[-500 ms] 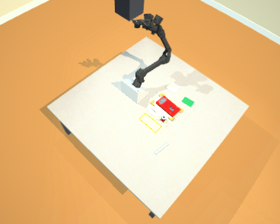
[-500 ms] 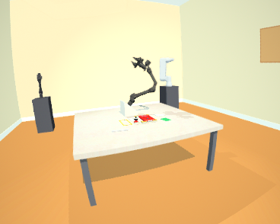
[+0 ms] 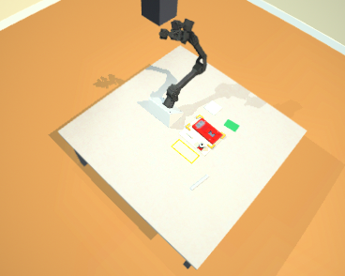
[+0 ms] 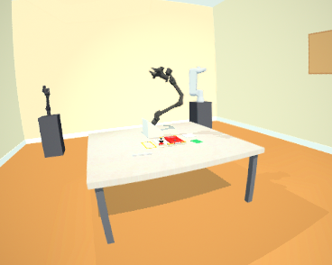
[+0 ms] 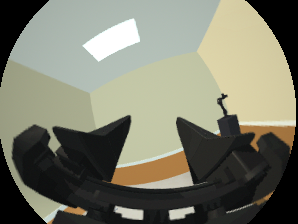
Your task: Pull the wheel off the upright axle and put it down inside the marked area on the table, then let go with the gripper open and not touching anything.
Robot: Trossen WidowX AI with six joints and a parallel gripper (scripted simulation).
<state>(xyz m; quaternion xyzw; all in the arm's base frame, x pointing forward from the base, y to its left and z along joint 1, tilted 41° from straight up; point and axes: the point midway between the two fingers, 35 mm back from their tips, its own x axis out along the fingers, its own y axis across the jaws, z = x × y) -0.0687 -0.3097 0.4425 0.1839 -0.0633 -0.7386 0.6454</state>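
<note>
My gripper tip is now 450 mm short of the wheel, 60 mm to the left of it and 620 mm above it. From my gripper tip the other things lie so: green patch 490 mm ahead, 240 mm to the left, 660 mm below; then thin pale bar 600 mm ahead, 270 mm to the right, 660 mm below.
</note>
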